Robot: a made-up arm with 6 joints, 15 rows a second.
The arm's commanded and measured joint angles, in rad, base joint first. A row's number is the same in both.
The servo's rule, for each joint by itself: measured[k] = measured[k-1] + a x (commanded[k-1-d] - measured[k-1]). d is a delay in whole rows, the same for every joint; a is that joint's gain. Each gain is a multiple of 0.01, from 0.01 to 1. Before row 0 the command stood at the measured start. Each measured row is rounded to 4 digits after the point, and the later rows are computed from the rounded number. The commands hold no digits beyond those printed.
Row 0, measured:
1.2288 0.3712 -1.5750 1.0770 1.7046 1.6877
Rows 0 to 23, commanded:
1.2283 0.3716 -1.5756 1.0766 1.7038 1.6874
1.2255 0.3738 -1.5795 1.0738 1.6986 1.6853
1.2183 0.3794 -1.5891 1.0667 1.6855 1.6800
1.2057 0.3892 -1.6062 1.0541 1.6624 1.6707
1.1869 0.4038 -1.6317 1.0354 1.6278 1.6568
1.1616 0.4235 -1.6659 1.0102 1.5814 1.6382
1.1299 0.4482 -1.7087 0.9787 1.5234 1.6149
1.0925 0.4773 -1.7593 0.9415 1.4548 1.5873
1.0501 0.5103 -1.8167 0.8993 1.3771 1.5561
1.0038 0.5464 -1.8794 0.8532 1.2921 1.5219
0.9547 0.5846 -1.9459 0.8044 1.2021 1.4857
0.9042 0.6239 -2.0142 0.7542 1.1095 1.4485
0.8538 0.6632 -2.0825 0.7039 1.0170 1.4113
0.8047 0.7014 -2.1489 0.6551 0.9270 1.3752
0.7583 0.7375 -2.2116 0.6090 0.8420 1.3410
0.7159 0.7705 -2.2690 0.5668 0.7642 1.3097
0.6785 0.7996 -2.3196 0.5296 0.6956 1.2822
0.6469 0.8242 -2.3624 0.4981 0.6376 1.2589
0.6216 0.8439 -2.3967 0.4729 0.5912 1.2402
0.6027 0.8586 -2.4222 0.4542 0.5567 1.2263
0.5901 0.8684 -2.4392 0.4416 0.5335 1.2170
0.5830 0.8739 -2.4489 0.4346 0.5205 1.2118
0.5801 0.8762 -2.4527 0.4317 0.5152 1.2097
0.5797 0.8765 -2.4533 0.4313 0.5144 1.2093
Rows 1 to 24, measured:
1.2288 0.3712 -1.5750 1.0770 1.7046 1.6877
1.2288 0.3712 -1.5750 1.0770 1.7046 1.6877
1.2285 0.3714 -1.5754 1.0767 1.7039 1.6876
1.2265 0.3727 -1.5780 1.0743 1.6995 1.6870
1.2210 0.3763 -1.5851 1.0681 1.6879 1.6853
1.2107 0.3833 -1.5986 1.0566 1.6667 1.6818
1.1948 0.3944 -1.6198 1.0392 1.6344 1.6758
1.1726 0.4101 -1.6493 1.0154 1.5904 1.6668
1.1440 0.4307 -1.6873 0.9853 1.5348 1.6543
1.1095 0.4559 -1.7334 0.9494 1.4684 1.6382
1.0697 0.4853 -1.7867 0.9083 1.3926 1.6185
1.0255 0.5183 -1.8460 0.8631 1.3092 1.5953
0.9781 0.5541 -1.9099 0.8150 1.2203 1.5690
0.9286 0.5918 -1.9767 0.7651 1.1283 1.5401
0.8785 0.6304 -2.0444 0.7149 1.0359 1.5092
0.8291 0.6687 -2.1113 0.6659 0.9455 1.4770
0.7817 0.7059 -2.1755 0.6192 0.8596 1.4444
0.7376 0.7408 -2.2353 0.5762 0.7804 1.4121
0.6980 0.7726 -2.2893 0.5380 0.7100 1.3809
0.6638 0.8005 -2.3361 0.5053 0.6499 1.3516
0.6355 0.8239 -2.3749 0.4787 0.6012 1.3249
0.6135 0.8426 -2.4052 0.4586 0.5643 1.3012
0.5978 0.8565 -2.4270 0.4447 0.5387 1.2810
0.5879 0.8659 -2.4410 0.4364 0.5236 1.2644
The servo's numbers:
d 2
a 0.67 0.54 0.64 0.82 0.83 0.24

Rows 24 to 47, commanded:
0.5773 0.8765 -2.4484 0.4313 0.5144 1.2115
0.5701 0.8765 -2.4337 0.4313 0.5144 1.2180
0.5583 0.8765 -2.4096 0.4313 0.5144 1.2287
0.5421 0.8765 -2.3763 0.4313 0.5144 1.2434
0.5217 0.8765 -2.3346 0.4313 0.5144 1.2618
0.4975 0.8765 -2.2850 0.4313 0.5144 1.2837
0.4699 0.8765 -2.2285 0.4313 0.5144 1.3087
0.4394 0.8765 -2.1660 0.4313 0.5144 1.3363
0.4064 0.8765 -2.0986 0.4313 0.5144 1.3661
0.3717 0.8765 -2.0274 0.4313 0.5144 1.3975
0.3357 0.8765 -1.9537 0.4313 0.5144 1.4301
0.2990 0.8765 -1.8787 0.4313 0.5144 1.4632
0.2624 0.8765 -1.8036 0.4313 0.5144 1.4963
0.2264 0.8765 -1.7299 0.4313 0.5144 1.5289
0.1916 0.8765 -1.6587 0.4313 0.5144 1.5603
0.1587 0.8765 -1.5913 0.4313 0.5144 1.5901
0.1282 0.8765 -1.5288 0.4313 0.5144 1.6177
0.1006 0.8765 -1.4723 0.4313 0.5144 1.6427
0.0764 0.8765 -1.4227 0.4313 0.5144 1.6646
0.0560 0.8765 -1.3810 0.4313 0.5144 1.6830
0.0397 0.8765 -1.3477 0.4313 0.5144 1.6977
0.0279 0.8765 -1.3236 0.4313 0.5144 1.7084
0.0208 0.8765 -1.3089 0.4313 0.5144 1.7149
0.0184 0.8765 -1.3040 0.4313 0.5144 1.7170
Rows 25 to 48, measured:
0.5827 0.8715 -2.4485 0.4325 0.5166 1.2513
0.5807 0.8742 -2.4516 0.4315 0.5148 1.2412
0.5784 0.8754 -2.4496 0.4313 0.5145 1.2341
0.5728 0.8760 -2.4394 0.4313 0.5144 1.2302
0.5631 0.8763 -2.4203 0.4313 0.5144 1.2298
0.5490 0.8764 -2.3921 0.4313 0.5144 1.2331
0.5307 0.8765 -2.3553 0.4313 0.5144 1.2400
0.5085 0.8765 -2.3103 0.4313 0.5144 1.2505
0.4826 0.8765 -2.2579 0.4313 0.5144 1.2645
0.4537 0.8765 -2.1991 0.4313 0.5144 1.2817
0.4220 0.8765 -2.1348 0.4313 0.5144 1.3020
0.3883 0.8765 -2.0661 0.4313 0.5144 1.3249
0.3531 0.8765 -1.9942 0.4313 0.5144 1.3501
0.3169 0.8765 -1.9203 0.4313 0.5144 1.3772
0.2804 0.8765 -1.8456 0.4313 0.5144 1.4058
0.2442 0.8765 -1.7716 0.4313 0.5144 1.4353
0.2090 0.8765 -1.6993 0.4313 0.5144 1.4653
0.1753 0.8765 -1.6302 0.4313 0.5144 1.4953
0.1437 0.8765 -1.5653 0.4313 0.5144 1.5247
0.1148 0.8765 -1.5058 0.4313 0.5144 1.5530
0.0891 0.8765 -1.4526 0.4313 0.5144 1.5798
0.0669 0.8765 -1.4068 0.4313 0.5144 1.6046
0.0487 0.8765 -1.3690 0.4313 0.5144 1.6269
0.0348 0.8765 -1.3399 0.4313 0.5144 1.6465

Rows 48 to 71, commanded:
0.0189 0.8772 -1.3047 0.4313 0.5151 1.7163
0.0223 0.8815 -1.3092 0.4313 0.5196 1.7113
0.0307 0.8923 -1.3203 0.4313 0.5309 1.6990
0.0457 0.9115 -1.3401 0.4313 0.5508 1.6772
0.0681 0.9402 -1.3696 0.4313 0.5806 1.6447
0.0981 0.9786 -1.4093 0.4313 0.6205 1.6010
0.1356 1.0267 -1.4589 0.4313 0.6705 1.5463
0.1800 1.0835 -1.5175 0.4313 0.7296 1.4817
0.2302 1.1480 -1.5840 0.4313 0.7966 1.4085
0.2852 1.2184 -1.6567 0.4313 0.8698 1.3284
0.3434 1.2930 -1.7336 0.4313 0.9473 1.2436
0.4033 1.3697 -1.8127 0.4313 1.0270 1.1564
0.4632 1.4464 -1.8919 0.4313 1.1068 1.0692
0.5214 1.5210 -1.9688 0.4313 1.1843 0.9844
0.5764 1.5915 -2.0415 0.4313 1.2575 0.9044
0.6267 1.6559 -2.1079 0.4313 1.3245 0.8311
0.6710 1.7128 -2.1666 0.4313 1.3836 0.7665
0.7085 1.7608 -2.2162 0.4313 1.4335 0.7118
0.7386 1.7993 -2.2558 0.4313 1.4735 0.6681
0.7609 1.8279 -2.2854 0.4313 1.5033 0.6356
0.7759 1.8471 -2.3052 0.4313 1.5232 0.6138
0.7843 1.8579 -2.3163 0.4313 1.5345 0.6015
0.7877 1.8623 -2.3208 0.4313 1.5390 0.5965
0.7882 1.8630 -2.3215 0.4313 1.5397 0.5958
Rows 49 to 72, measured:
0.0254 0.8765 -1.3201 0.4313 0.5144 1.6629
0.0207 0.8765 -1.3098 0.4313 0.5144 1.6759
0.0195 0.8769 -1.3065 0.4313 0.5150 1.6856
0.0214 0.8794 -1.3082 0.4313 0.5188 1.6918
0.0276 0.8864 -1.3159 0.4313 0.5288 1.6935
0.0397 0.9000 -1.3314 0.4313 0.5471 1.6896
0.0587 0.9217 -1.3558 0.4313 0.5749 1.6788
0.0851 0.9524 -1.3900 0.4313 0.6127 1.6601
0.1189 0.9925 -1.4341 0.4313 0.6607 1.6328
0.1598 1.0416 -1.4875 0.4313 0.7179 1.5965
0.2070 1.0991 -1.5493 0.4313 0.7832 1.5514
0.2594 1.1635 -1.6180 0.4313 0.8551 1.4979
0.3157 1.2334 -1.6920 0.4313 0.9316 1.4369
0.3744 1.3070 -1.7692 0.4313 1.0108 1.3696
0.4339 1.3823 -1.8477 0.4313 1.0905 1.2975
0.4925 1.4572 -1.9252 0.4313 1.1684 1.2224
0.5487 1.5297 -1.9996 0.4313 1.2424 1.1461
0.6010 1.5978 -2.0689 0.4313 1.3105 1.0705
0.6479 1.6599 -2.1314 0.4313 1.3712 0.9975
0.6885 1.7144 -2.1857 0.4313 1.4229 0.9289
0.7221 1.7602 -2.2306 0.4313 1.4649 0.8663
0.7481 1.7968 -2.2657 0.4313 1.4968 0.8109
0.7667 1.8240 -2.2910 0.4313 1.5187 0.7636
0.7785 1.8423 -2.3072 0.4313 1.5318 0.7247

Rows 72 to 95, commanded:
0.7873 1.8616 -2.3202 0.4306 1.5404 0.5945
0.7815 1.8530 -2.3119 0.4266 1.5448 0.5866
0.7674 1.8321 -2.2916 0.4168 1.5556 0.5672
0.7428 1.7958 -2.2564 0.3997 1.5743 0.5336
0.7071 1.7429 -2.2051 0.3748 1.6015 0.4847
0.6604 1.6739 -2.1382 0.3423 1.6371 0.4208
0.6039 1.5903 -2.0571 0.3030 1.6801 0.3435
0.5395 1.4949 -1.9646 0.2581 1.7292 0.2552
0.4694 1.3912 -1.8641 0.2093 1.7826 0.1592
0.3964 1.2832 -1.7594 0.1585 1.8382 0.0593
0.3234 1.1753 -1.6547 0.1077 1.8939 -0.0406
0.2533 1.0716 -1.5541 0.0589 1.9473 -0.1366
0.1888 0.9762 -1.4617 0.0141 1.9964 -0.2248
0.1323 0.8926 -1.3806 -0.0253 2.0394 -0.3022
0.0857 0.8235 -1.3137 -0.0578 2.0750 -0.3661
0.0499 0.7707 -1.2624 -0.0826 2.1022 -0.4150
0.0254 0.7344 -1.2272 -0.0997 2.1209 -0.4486
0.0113 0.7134 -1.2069 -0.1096 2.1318 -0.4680
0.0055 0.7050 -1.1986 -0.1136 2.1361 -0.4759
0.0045 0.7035 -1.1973 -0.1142 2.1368 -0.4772
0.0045 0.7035 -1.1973 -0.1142 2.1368 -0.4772
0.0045 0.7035 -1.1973 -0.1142 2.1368 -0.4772
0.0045 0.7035 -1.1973 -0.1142 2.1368 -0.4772
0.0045 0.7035 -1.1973 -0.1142 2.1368 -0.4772
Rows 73 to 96, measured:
0.7847 1.8531 -2.3159 0.4313 1.5378 0.6939
0.7870 1.8584 -2.3195 0.4313 1.5394 0.6704
0.7872 1.8601 -2.3199 0.4307 1.5402 0.6522
0.7834 1.8563 -2.3148 0.4273 1.5440 0.6365
0.7727 1.8432 -2.3000 0.4187 1.5536 0.6199
0.7527 1.8176 -2.2721 0.4031 1.5708 0.5992
0.7221 1.7773 -2.2292 0.3799 1.5963 0.5717
0.6808 1.7215 -2.1710 0.3491 1.6302 0.5355
0.6293 1.6507 -2.0981 0.3113 1.6716 0.4894
0.5691 1.5666 -2.0127 0.2677 1.7194 0.4332
0.5023 1.4719 -1.9176 0.2198 1.7719 0.3674
0.4313 1.3700 -1.8164 0.1695 1.8269 0.2935
0.3590 1.2649 -1.7129 0.1188 1.8825 0.2133
0.2882 1.1605 -1.6113 0.0697 1.9363 0.1293
0.2216 1.0610 -1.5156 0.0241 1.9862 0.0443
0.1618 0.9701 -1.4292 -0.0164 2.0304 -0.0389
0.1108 0.8909 -1.3553 -0.0503 2.0674 -0.1174
0.0700 0.8260 -1.2958 -0.0768 2.0963 -0.1888
0.0401 0.7765 -1.2519 -0.0956 2.1167 -0.2512
0.0208 0.7424 -1.2231 -0.1071 2.1292 -0.3032
0.0105 0.7222 -1.2074 -0.1124 2.1349 -0.3446
0.0065 0.7121 -1.2009 -0.1139 2.1365 -0.3764
0.0052 0.7075 -1.1986 -0.1141 2.1367 -0.4006
0.0047 0.7053 -1.1978 -0.1142 2.1368 -0.4190

